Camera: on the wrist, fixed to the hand. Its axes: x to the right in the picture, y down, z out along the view.
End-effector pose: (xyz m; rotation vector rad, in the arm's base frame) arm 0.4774 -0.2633 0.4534 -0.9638 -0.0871 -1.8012
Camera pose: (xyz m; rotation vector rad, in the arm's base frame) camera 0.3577 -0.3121 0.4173 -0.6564 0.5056 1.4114
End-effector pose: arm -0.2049 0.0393 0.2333 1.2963 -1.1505 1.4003
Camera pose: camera -0.1668 0.1643 0.2637 0.5961 1.4590 -0.5122
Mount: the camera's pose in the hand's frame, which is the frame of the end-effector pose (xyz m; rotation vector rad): 0.0295 -0.0620 -0.1153 0.0763 1.0347 -2.9498
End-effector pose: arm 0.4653 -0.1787 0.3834 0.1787 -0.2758 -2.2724
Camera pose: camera 0.4262 -0.1775 0.2550 -0.8804 -0.3839 0.7843
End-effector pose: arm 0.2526 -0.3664 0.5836 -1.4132 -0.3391 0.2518
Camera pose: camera 0.3215 -0.4703 0.6332 0.3423 -1.0203 -2.5615
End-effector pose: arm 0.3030 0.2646 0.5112 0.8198 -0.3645 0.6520
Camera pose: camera 0.3722 0.3335 0.4191 0.2191 1.6992 -1.7302
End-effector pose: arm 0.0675 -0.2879 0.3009 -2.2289 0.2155 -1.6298
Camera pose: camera -0.0376 -0.2643 0.3810 -0.2791 1.6531 1.0467
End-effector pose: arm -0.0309 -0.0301 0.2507 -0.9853 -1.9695 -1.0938
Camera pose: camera -0.0763 -0.1462 0.3003 -2.4817 0.7571 1.2332
